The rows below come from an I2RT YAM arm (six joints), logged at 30 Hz.
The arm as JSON. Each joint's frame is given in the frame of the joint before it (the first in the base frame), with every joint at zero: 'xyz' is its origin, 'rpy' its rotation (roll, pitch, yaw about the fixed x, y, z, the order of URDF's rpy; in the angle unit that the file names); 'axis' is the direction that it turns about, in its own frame. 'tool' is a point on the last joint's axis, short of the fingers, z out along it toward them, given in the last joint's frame.
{
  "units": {
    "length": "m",
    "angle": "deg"
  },
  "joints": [
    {
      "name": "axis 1",
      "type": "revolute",
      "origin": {
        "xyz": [
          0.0,
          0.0,
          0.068
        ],
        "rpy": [
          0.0,
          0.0,
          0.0
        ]
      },
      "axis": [
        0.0,
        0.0,
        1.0
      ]
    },
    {
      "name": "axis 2",
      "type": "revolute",
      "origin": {
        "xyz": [
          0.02,
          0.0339,
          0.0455
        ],
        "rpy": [
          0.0,
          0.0,
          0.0
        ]
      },
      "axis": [
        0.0,
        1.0,
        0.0
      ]
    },
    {
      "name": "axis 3",
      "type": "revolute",
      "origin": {
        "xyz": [
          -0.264,
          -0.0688,
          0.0
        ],
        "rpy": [
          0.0,
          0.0,
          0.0
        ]
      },
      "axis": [
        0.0,
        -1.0,
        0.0
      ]
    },
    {
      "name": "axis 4",
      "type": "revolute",
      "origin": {
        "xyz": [
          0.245,
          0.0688,
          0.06
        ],
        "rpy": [
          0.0,
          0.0,
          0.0
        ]
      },
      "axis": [
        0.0,
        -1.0,
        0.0
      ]
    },
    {
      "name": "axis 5",
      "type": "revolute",
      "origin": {
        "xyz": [
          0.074,
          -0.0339,
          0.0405
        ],
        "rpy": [
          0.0,
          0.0,
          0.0
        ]
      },
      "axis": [
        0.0,
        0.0,
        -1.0
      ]
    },
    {
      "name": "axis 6",
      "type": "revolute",
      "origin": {
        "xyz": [
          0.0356,
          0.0,
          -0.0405
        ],
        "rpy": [
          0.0,
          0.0,
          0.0
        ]
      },
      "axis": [
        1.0,
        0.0,
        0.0
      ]
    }
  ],
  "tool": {
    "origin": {
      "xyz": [
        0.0,
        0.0,
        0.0
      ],
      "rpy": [
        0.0,
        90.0,
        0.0
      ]
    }
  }
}
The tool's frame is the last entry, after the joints.
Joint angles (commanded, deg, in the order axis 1, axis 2, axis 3, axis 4, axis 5, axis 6), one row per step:
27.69, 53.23, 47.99, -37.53, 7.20, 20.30
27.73, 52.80, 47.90, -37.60, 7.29, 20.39
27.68, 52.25, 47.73, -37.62, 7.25, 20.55
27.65, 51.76, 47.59, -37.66, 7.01, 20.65
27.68, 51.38, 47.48, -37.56, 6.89, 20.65
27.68, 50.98, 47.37, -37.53, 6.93, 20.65
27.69, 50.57, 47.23, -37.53, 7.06, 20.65
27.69, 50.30, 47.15, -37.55, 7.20, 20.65
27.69, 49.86, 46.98, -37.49, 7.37, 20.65
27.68, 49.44, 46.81, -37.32, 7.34, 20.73
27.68, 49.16, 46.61, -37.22, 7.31, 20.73
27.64, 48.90, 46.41, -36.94, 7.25, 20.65
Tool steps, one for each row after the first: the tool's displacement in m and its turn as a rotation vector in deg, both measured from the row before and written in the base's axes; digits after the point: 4 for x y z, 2 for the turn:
-0.0013, -0.0006, 0.0007, 0.14, -0.25, -0.09
-0.0015, -0.0010, 0.0006, 0.30, -0.27, -0.13
-0.0015, -0.0007, 0.0006, 0.36, -0.18, 0.08
-0.0010, -0.0004, 0.0006, 0.24, -0.29, 0.12
-0.0011, -0.0006, 0.0006, 0.13, -0.30, -0.03
-0.0012, -0.0007, 0.0004, 0.05, -0.28, -0.09
-0.0008, -0.0005, 0.0003, 0.00, -0.19, -0.11
-0.0012, -0.0007, 0.0004, 0.06, -0.34, -0.13
-0.0010, -0.0006, 0.0004, 0.27, -0.34, -0.04
-0.0007, -0.0004, -0.0002, 0.10, -0.15, 0.02
-0.0004, -0.0003, 0.0000, 0.13, -0.30, 0.06

